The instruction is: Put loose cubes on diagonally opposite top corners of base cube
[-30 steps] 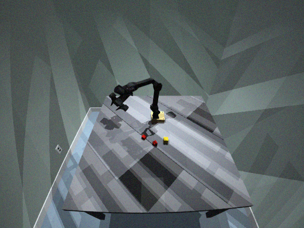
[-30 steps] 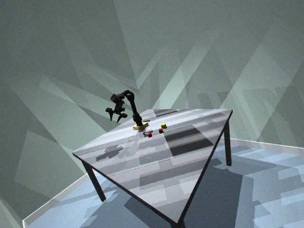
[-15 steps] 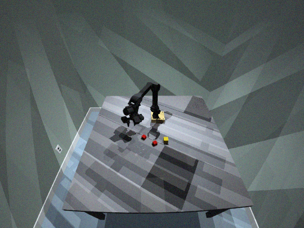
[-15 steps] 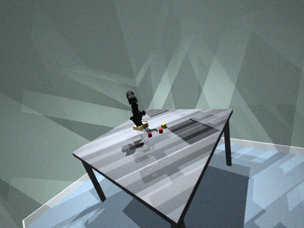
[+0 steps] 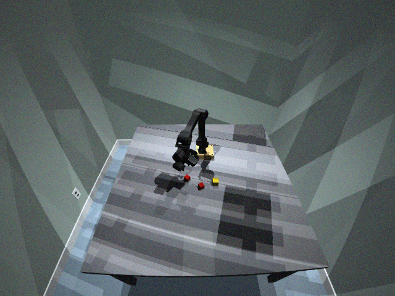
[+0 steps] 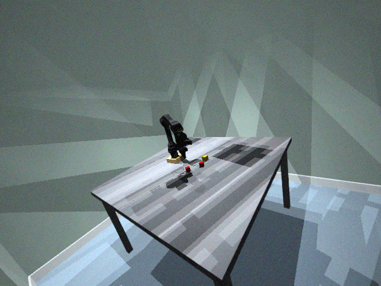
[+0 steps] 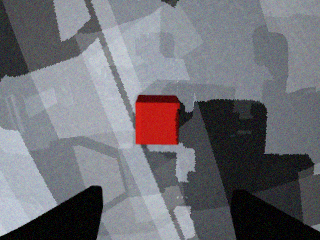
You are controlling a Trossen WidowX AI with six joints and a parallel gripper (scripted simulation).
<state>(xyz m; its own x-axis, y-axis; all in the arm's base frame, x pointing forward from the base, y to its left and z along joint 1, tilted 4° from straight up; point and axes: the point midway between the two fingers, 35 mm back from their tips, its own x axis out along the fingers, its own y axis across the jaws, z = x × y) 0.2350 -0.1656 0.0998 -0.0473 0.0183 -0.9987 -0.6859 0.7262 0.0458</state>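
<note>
My gripper tip is now 20 cm to the right of the yellow base cube, 11 cm above it and 7 cm short of it.
</note>
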